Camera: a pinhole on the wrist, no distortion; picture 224 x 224 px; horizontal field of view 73.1 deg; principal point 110.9 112.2 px. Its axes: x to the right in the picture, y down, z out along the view. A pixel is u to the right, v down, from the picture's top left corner.
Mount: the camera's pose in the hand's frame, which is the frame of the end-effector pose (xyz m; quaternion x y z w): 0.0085 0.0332 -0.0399 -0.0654 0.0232 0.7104 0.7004
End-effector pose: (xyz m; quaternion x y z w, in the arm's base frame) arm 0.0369 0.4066 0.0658 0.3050 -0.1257 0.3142 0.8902
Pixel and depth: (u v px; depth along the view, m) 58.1 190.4 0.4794
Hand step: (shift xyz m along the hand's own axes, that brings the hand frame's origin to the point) -0.2664 -0.0777 0.4413
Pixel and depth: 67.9 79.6 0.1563
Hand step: 0.0332 0.0091 0.1225
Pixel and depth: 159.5 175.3 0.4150
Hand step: -0.1910 0.2142 0.3442
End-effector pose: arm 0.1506 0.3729 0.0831 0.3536 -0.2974 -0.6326 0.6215
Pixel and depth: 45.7 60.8 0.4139
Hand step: 0.1259 -0.0899 0.4007
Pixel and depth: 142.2 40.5 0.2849
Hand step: 0.1256 0.1297 0.2428
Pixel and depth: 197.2 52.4 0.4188
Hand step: 0.1462 0.3256 0.3546
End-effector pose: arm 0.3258 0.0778 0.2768 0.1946 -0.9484 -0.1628 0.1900
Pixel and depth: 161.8 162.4 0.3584
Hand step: -0.1333 0.1955 0.2929
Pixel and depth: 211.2 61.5 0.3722
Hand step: 0.1081 0.3269 0.3051
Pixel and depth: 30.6 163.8 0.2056
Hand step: -0.0729 -0.0508 0.1733
